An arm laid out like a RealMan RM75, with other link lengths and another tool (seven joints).
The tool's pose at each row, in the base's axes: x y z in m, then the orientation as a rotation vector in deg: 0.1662 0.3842 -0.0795 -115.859 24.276 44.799; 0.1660 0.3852 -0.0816 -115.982 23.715 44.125; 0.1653 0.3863 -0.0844 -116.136 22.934 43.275; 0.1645 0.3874 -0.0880 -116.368 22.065 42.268; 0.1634 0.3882 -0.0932 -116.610 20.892 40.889; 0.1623 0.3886 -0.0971 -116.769 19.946 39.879; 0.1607 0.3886 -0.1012 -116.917 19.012 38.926; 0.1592 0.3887 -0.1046 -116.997 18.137 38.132
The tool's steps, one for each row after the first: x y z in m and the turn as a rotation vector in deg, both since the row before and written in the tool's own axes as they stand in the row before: 0.0013 0.0009 0.0017 0.039 0.245 -0.686; 0.0013 0.0016 0.0023 0.035 0.282 -0.916; 0.0017 0.0022 0.0027 -0.004 0.376 -1.041; 0.0025 0.0036 0.0032 0.053 0.499 -1.418; 0.0015 0.0030 0.0023 0.033 0.328 -1.100; 0.0012 0.0036 0.0022 0.019 0.295 -1.067; 0.0008 0.0030 0.0020 0.035 0.196 -0.960
